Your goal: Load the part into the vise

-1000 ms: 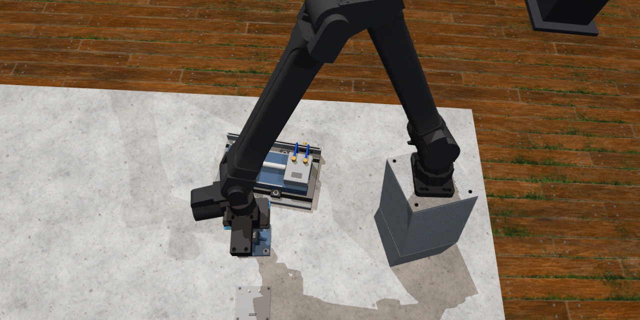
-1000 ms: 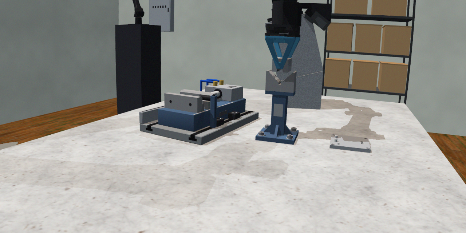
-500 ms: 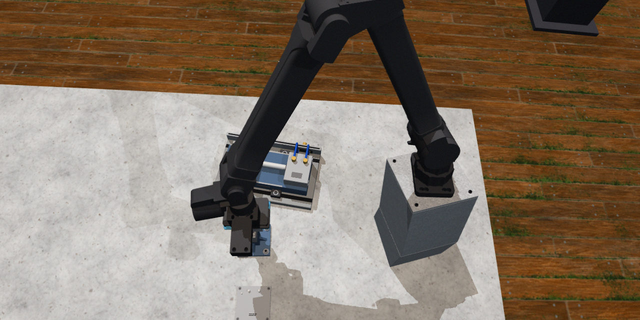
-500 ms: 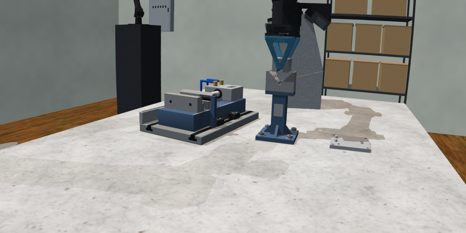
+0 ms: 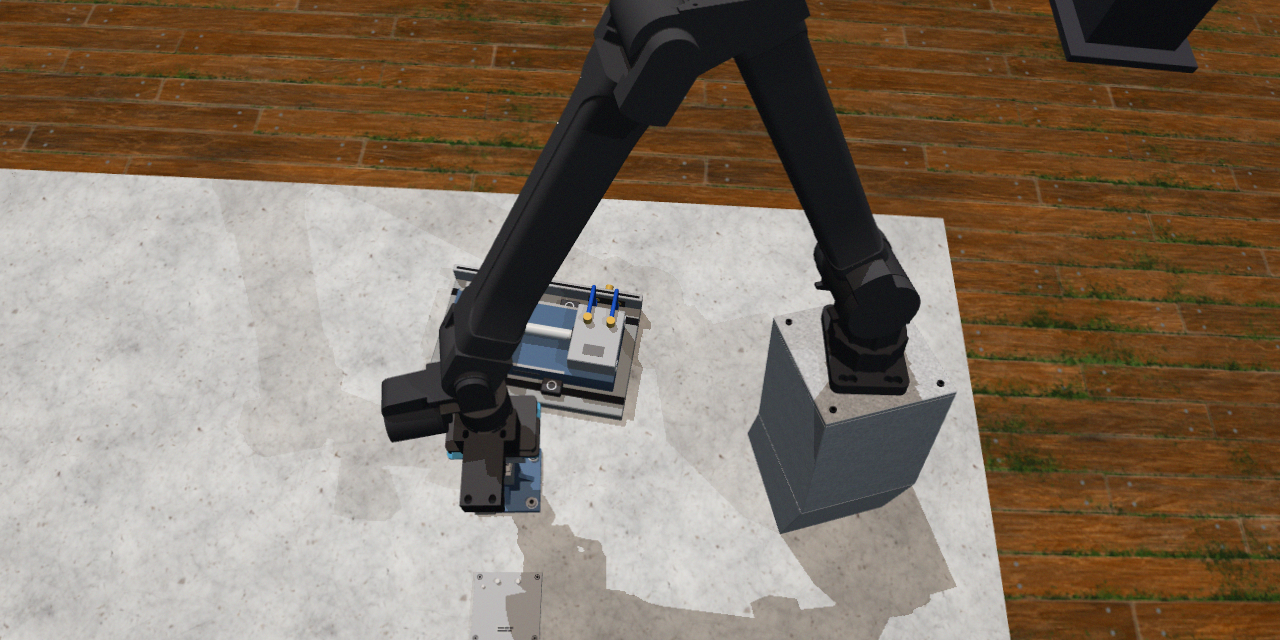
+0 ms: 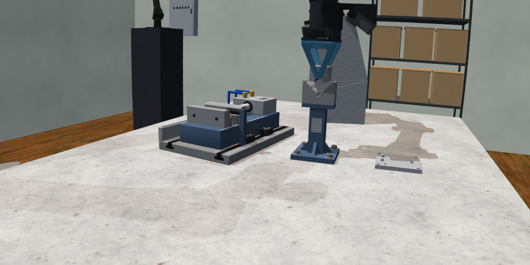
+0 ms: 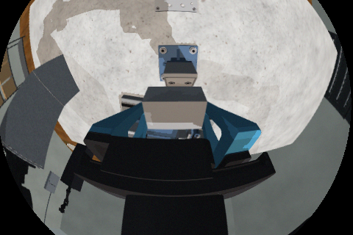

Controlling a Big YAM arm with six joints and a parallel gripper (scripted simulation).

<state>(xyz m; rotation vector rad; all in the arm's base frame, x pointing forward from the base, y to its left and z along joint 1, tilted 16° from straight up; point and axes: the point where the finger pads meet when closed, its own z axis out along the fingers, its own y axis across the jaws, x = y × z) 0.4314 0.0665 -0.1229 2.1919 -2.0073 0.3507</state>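
Right now the moving jaw is 3 cm ahead of my hand, 21 cm to the right of it and 10 cm below it. From my hand the other things lie so: V-block post 1 cm ahead, 12 cm below; then grey part 1 cm below; then blue work-stop post 7 cm ahead, 14 cm to the right, 12 cm below.
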